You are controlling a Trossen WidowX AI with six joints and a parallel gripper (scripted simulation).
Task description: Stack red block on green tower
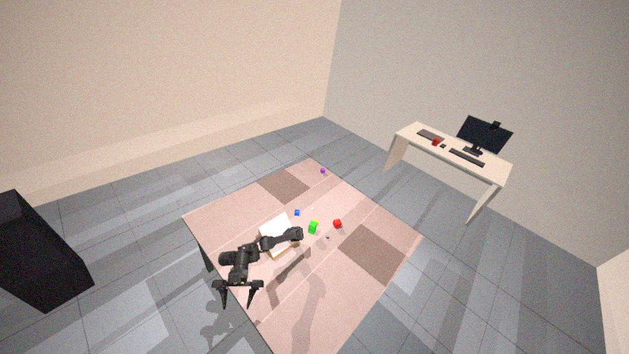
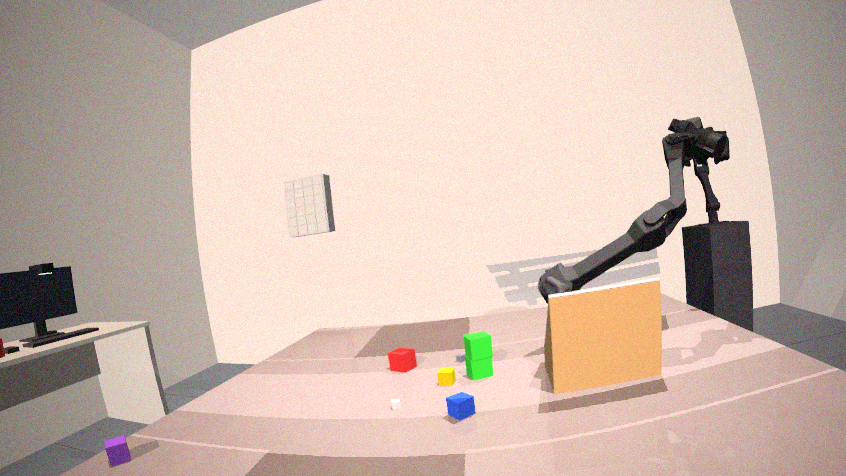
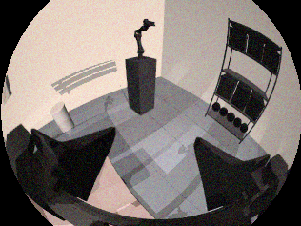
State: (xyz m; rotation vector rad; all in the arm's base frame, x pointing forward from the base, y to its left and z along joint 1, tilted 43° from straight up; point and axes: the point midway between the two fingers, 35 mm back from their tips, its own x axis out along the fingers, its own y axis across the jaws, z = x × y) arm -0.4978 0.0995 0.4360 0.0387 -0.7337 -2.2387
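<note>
Now: the red block 920 mm ahead of my gripper tip, 80 mm to the left of it and 390 mm below it. Also, from my gripper tip: blue block 790 mm ahead, 370 mm to the left, 400 mm below; then small white cube 910 mm ahead, 320 mm to the left, 410 mm below; then yellow block 820 mm ahead, 210 mm to the left, 400 mm below.
</note>
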